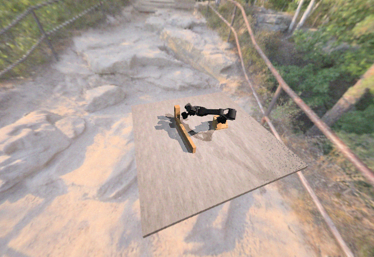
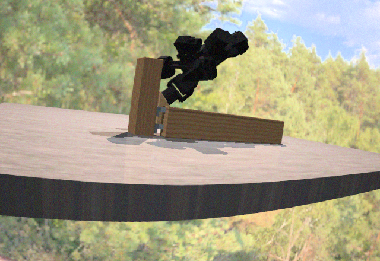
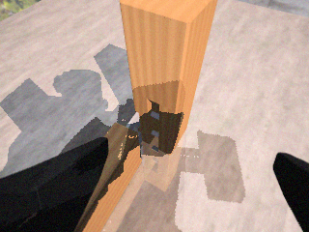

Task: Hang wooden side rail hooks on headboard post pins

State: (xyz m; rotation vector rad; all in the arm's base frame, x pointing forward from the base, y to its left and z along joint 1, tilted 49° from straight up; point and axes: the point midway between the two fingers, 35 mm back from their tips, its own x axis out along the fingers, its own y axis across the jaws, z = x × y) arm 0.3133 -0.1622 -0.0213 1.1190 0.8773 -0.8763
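My gripper tip is now 8 cm to the left of the headboard post, 6 cm above it and 5 cm short of it.
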